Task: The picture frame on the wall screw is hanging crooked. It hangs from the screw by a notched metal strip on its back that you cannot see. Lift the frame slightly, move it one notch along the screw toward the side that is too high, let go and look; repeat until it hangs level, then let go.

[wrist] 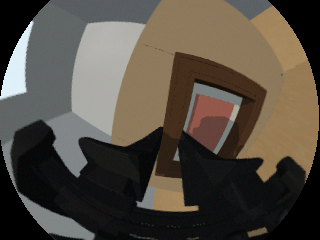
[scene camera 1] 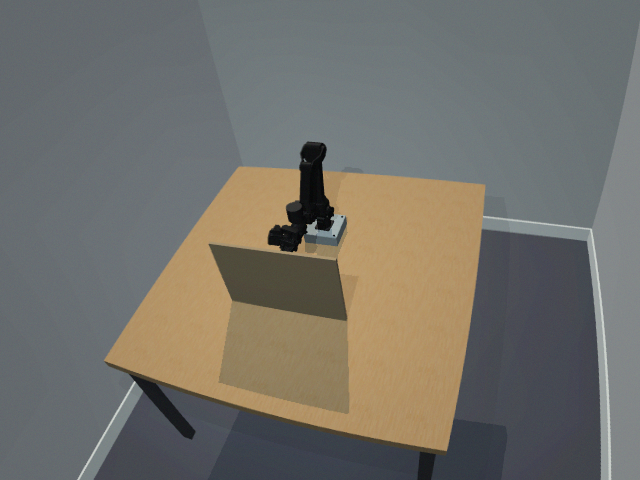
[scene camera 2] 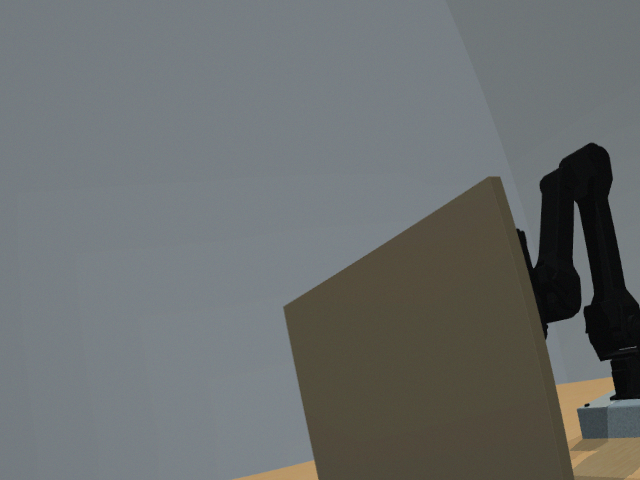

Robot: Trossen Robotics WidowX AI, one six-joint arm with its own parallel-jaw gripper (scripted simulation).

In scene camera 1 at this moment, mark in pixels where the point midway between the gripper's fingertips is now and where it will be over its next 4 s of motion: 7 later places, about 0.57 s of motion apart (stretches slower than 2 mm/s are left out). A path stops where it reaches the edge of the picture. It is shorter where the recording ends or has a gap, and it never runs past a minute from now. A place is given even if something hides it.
My gripper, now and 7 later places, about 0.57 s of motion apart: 279, 264; 278, 263; 285, 248; 291, 235; 292, 231; 290, 240; 291, 240; 285, 251
